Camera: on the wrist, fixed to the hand. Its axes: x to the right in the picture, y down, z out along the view.
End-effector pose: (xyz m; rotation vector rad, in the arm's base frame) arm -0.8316 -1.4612 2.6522 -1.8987 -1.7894 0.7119
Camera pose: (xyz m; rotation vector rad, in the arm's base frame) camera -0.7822 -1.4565 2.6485 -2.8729 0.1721 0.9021
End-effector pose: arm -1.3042 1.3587 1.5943 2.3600 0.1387 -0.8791
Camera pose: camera -1.2713 1.3419 1.6275 1.7914 -1.4519 0.1515
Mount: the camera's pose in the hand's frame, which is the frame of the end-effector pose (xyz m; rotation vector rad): 0.0066 0.0402 -0.0285 0.0984 0.2058 1.5600
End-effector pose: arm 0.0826 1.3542 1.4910 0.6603 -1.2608 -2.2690
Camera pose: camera 0.1011 1.3128 1.5113 -0.1427 -1.0980 -0.8188
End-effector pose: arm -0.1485 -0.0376 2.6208 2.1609 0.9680 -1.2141
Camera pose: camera -0.1001 -0.0413 2.6317 2.1533 -0.7598 -0.2216
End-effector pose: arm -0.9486 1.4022 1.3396 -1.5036 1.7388 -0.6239
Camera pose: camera -0.9960 1.4006 1.3247 0.2568 2.3146 0.0111
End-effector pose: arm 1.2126 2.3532 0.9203 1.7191 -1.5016 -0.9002
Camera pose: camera 1.2161 2.3436 0.9690 0.2599 -2.0593 0.1923
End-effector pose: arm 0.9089 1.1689 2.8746 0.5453 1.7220 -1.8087
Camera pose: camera 0.9275 1.1963 2.8375 1.5517 0.7115 -0.6576
